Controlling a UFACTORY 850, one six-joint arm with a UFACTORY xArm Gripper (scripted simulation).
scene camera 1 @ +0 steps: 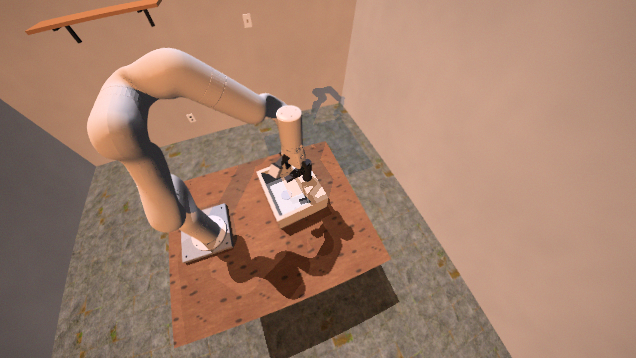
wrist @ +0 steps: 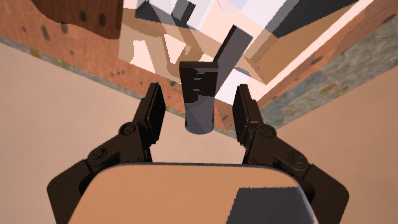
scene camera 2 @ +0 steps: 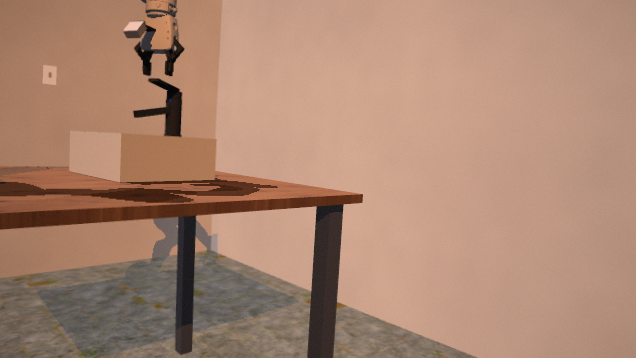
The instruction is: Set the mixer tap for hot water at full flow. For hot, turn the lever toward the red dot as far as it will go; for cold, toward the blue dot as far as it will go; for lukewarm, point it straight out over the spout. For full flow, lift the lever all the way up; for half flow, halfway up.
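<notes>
Scene camera 2 gives me my gripper (scene camera 2: 157, 75) together with a black mixer tap (scene camera 2: 173, 110) and a sink basin (scene camera 2: 120, 157). In scene camera 1 I find the basin (scene camera 1: 290, 202). The wrist view shows me the tap (wrist: 237, 40) and the basin (wrist: 157, 43), and my gripper (wrist: 198, 95) is there with them.
</notes>
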